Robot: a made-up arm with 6 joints.
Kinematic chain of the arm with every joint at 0, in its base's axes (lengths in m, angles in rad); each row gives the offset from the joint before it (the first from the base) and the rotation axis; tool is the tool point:
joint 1: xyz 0 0 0.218 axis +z
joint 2: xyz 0 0 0 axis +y
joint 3: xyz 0 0 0.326 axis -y
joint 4: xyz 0 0 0 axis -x
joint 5: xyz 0.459 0 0 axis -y
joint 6: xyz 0 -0.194 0 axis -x
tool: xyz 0 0 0
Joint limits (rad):
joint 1: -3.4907..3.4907
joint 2: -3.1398..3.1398
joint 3: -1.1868..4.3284
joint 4: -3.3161..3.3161
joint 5: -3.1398..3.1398
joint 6: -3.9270..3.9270
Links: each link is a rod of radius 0.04 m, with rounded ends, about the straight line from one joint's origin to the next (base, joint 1, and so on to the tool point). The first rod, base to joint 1, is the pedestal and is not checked.
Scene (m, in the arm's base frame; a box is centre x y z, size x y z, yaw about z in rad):
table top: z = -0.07
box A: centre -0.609 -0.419 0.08 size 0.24 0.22 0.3 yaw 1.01
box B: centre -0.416 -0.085 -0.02 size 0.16 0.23 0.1 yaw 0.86
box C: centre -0.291 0.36 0 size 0.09 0.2 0.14 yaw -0.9
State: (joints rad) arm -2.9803 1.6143 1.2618 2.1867 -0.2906 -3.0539
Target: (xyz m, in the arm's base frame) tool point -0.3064 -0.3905 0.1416
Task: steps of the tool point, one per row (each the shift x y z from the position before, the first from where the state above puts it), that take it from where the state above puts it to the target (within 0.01 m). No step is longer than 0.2 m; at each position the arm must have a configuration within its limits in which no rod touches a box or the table.
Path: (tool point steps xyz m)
1: 0.0285 -0.0384 0.1558
2: 0.0573 -0.0250 0.1399
3: 0.0790 -0.0105 0.1206
4: 0.0943 0.0044 0.0997
5: 0.1043 0.0191 0.0787
6: 0.0893 -0.0738 -0.0420
7: 0.1072 -0.0445 -0.0539
8: 0.1150 -0.0108 -0.0647
9: -0.0813 -0.0367 -0.1178
10: -0.0645 -0.0032 -0.1257
11: -0.0406 0.0246 -0.1255
12: -0.0123 0.0452 -0.1175

